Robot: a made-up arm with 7 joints. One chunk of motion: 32 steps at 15 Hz.
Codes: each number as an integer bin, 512 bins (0 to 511) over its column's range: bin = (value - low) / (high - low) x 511, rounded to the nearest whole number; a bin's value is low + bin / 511 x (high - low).
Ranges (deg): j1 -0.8..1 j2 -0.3..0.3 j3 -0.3..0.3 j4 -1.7..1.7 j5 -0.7..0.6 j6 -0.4..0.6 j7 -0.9..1
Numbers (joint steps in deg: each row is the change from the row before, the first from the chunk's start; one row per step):
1: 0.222 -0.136 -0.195 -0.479 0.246 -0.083 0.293
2: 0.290 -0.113 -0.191 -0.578 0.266 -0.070 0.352
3: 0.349 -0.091 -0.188 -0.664 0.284 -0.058 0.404
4: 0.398 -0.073 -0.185 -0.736 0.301 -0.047 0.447
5: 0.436 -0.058 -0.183 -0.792 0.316 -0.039 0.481
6: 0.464 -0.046 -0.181 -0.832 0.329 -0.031 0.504
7: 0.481 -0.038 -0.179 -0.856 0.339 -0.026 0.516
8: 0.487 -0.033 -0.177 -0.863 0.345 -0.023 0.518
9: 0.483 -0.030 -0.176 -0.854 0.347 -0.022 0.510
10: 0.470 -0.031 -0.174 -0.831 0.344 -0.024 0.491
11: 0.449 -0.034 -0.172 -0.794 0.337 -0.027 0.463
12: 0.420 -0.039 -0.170 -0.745 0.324 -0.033 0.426
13: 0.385 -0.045 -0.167 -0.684 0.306 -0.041 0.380
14: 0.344 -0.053 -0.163 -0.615 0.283 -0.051 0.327
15: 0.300 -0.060 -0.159 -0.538 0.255 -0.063 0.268
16: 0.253 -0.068 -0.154 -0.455 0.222 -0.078 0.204
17: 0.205 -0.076 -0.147 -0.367 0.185 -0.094 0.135
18: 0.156 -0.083 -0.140 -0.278 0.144 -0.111 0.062
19: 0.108 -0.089 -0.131 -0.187 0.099 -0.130 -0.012
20: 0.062 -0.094 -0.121 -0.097 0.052 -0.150 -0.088
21: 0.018 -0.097 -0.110 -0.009 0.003 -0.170 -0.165
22: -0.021 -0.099 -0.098 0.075 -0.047 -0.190 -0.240
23: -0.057 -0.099 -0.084 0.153 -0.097 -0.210 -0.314
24: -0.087 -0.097 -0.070 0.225 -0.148 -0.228 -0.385
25: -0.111 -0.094 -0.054 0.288 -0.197 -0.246 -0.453
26: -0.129 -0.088 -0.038 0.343 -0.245 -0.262 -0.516
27: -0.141 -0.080 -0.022 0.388 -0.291 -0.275 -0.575
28: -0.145 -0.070 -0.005 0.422 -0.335 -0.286 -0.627
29: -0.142 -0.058 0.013 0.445 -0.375 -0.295 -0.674
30: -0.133 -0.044 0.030 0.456 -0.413 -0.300 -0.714
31: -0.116 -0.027 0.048 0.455 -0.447 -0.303 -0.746
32: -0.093 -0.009 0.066 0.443 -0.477 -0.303 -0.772
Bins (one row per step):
1: 290 140 89 184 372 162 321
2: 309 159 93 169 380 169 337
3: 326 178 95 156 387 175 351
4: 340 193 98 145 393 180 362
5: 351 206 100 136 399 184 371
6: 359 216 101 130 404 189 378
7: 364 223 103 127 408 191 381
8: 365 227 105 126 411 193 381
9: 364 230 106 127 412 193 379
10: 361 229 107 131 410 192 374
11: 355 227 109 136 408 191 367
12: 346 222 111 144 403 188 357
13: 336 217 113 153 395 183 344
14: 325 210 117 163 386 178 330
15: 312 204 120 175 375 172 314
16: 299 198 124 187 362 165 297
17: 285 191 130 200 348 156 278
18: 271 185 136 214 332 148 259
19: 258 180 144 227 314 138 239
20: 245 175 152 241 296 128 218
21: 232 173 162 254 276 118 198
22: 221 171 172 267 257 107 178
23: 211 171 184 278 237 97 158
24: 202 173 196 289 217 88 139
25: 196 175 210 299 198 79 120
26: 190 181 223 307 179 71 103
27: 187 187 237 314 161 64 87
28: 186 196 251 319 143 58 73
29: 187 206 267 322 128 54 61
30: 189 218 281 324 113 51 50
31: 194 233 296 324 99 50 41
32: 201 248 312 322 88 50 34

